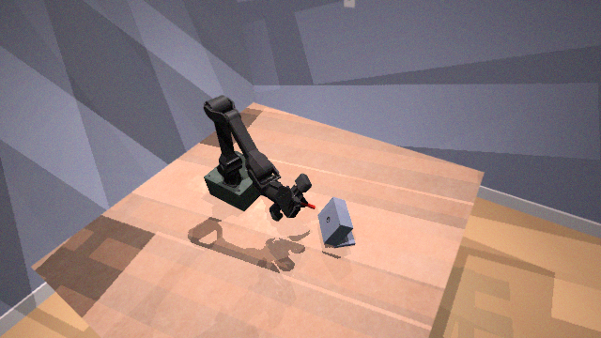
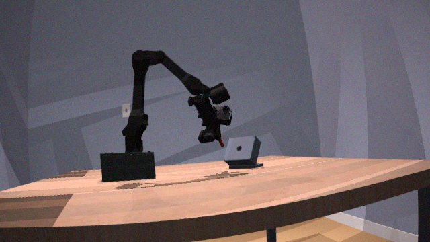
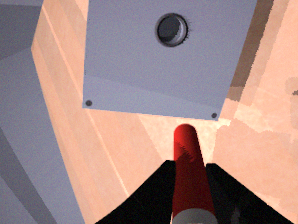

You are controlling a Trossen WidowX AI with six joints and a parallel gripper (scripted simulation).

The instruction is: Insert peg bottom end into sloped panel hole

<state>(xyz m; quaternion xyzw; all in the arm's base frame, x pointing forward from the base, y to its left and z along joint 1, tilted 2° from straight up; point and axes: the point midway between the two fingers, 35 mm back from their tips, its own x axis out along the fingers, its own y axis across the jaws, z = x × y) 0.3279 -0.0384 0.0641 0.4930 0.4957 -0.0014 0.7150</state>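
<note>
My gripper tip is now 100 mm short of the dark sloped panel, 60 mm above it and 10 mm to the right of it. Round my gripper tip: round red peg (10 mm to the right, 10 mm behind, 10 mm above).
</note>
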